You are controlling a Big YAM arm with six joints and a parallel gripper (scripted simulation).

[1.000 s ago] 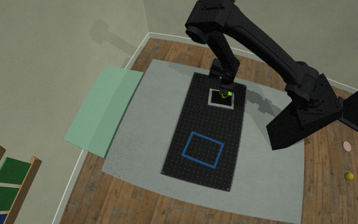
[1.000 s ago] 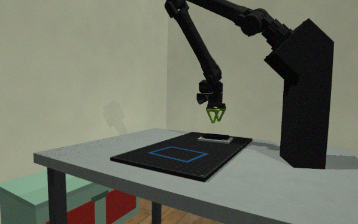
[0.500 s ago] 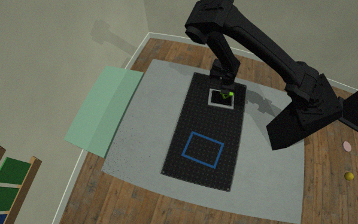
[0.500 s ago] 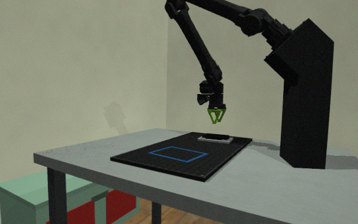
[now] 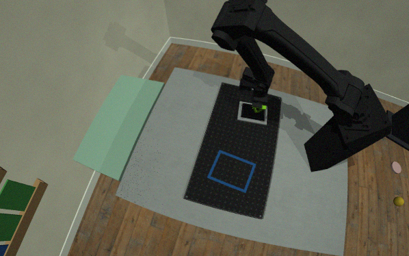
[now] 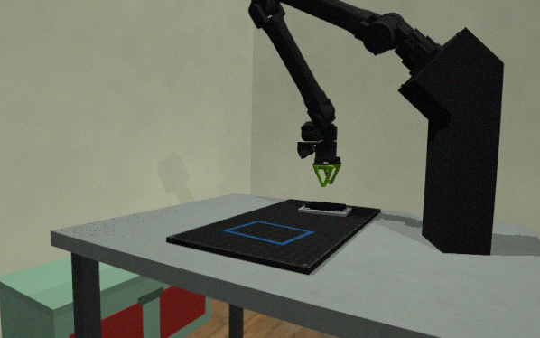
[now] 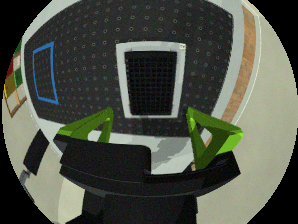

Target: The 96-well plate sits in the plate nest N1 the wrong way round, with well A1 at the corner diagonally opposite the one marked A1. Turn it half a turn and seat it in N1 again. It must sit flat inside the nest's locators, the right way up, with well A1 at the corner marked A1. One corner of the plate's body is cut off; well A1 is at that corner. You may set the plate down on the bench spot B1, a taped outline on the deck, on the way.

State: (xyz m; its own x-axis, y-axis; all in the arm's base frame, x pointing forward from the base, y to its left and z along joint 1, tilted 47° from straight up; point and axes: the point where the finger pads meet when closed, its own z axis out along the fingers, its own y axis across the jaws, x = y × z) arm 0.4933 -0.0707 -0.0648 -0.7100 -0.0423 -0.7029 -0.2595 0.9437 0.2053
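My gripper is now 80 mm above the black 96-well plate. From my hand the other things lie so: plate nest N1: 100 mm below; then A1 mark: 90 mm below, 90 mm ahead, 20 mm to the right.
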